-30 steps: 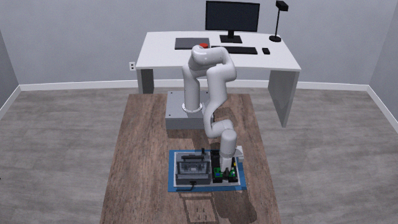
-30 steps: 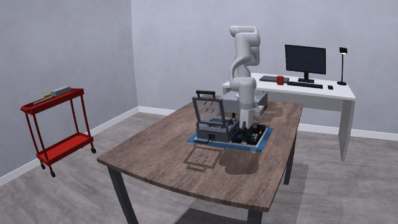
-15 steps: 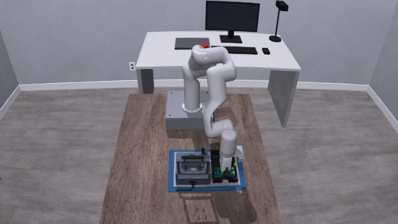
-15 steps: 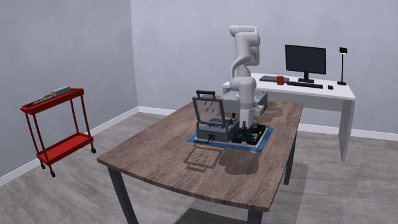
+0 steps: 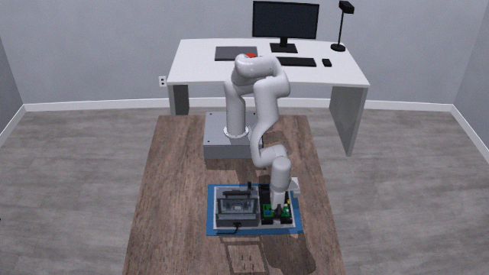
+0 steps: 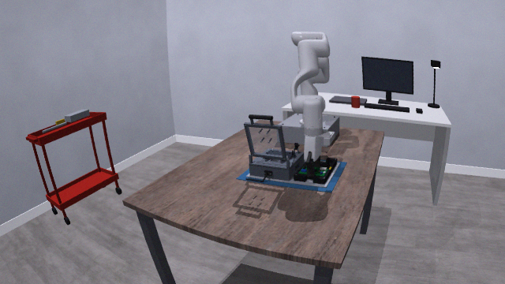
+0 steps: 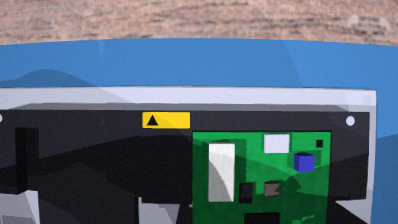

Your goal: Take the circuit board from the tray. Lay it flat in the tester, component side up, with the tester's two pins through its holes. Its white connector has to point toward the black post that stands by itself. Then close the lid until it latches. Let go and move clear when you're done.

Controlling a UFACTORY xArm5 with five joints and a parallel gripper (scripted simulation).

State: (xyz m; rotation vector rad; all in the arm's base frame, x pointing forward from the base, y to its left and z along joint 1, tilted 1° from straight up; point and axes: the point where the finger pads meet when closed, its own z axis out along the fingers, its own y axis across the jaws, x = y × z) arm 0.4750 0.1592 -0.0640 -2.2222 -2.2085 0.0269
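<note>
Now: the grey tester 130 mm to the right of my hand, 80 mm above it and 10 mm behind it. The rest, counted from my hand: clear lid: 170 mm to the right, 150 mm above, 80 mm ahead; green circuit board: right at my hand.
</note>
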